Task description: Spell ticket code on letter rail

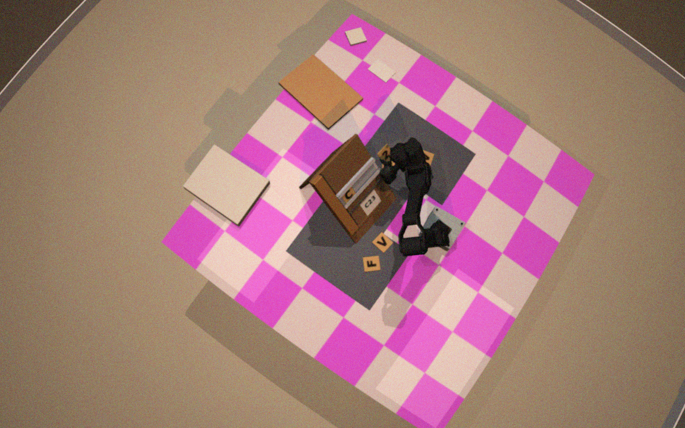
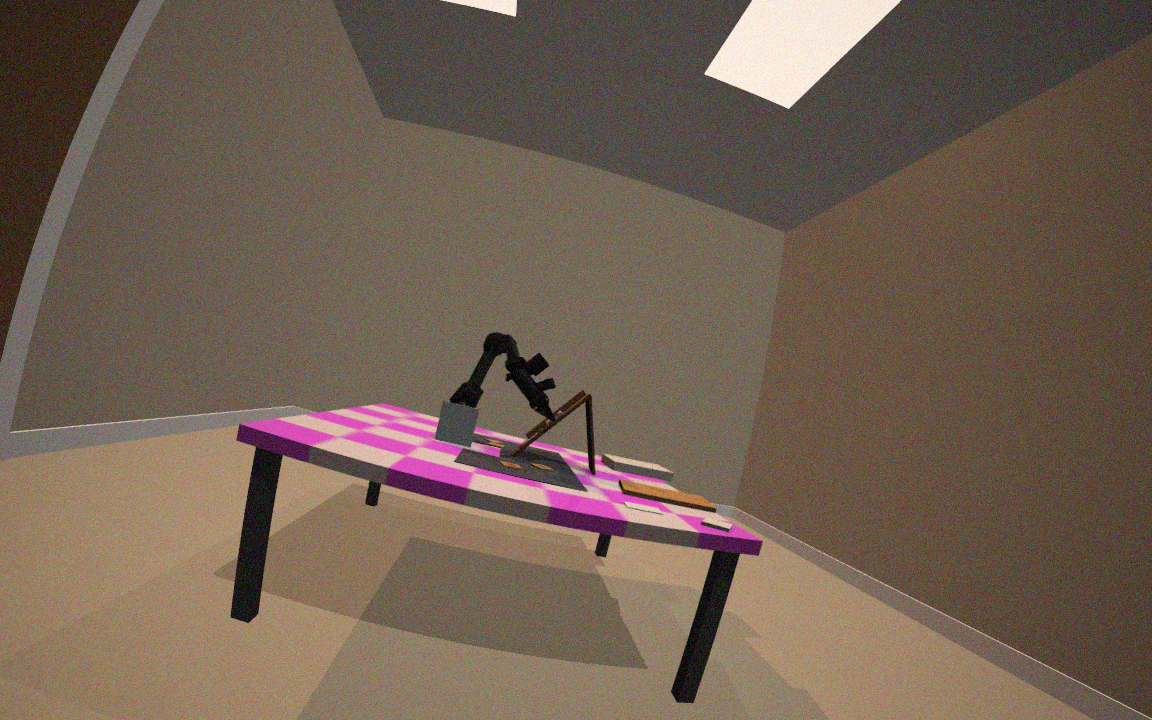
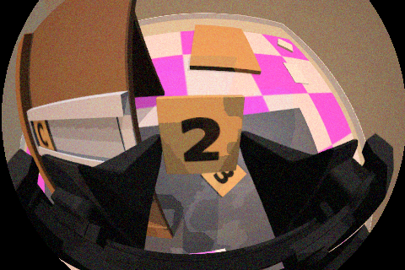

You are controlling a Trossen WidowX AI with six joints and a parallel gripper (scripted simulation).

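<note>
My gripper tip is now 2 cm short of the c tile and 21 cm to the right of it. Round my gripper tip: 2 tile right at my gripper tip; white ticket 5 cm behind, 16 cm to the left, 9 cm below; 3 tile 1 cm behind, 4 cm to the right, 16 cm below.
</note>
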